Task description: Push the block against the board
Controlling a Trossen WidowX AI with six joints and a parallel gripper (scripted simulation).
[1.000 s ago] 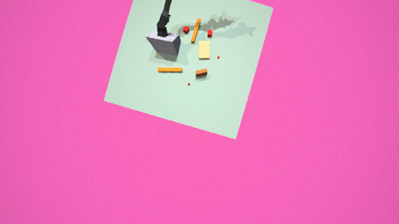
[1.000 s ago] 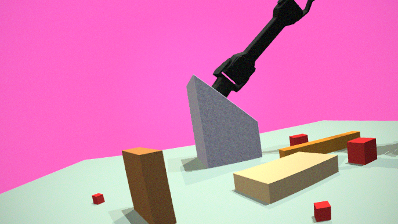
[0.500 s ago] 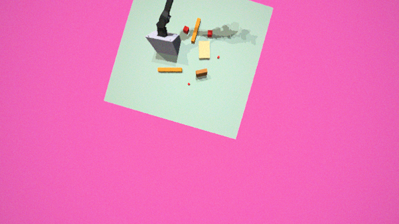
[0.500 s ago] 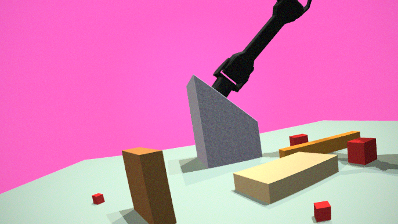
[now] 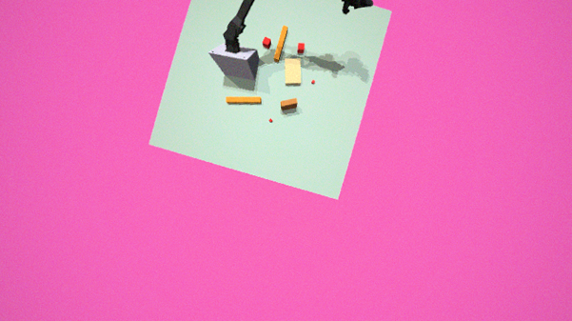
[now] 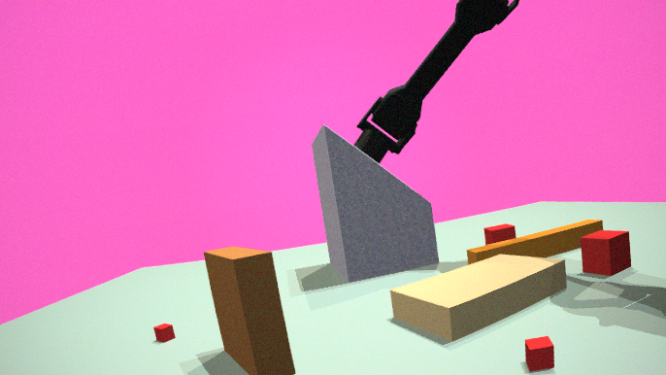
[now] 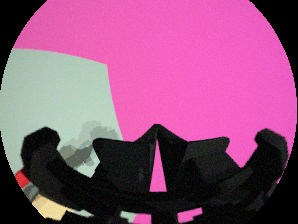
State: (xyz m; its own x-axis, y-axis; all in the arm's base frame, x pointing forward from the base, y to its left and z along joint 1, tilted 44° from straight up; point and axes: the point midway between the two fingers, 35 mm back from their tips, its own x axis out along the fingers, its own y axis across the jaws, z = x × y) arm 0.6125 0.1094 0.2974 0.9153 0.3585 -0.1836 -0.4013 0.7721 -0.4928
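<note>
The square block lies 450 mm to the right of my gripper tip, 300 mm below it and 270 mm behind it. Round my gripper tip: board 330 mm below, 300 mm behind, 230 mm to the right.
</note>
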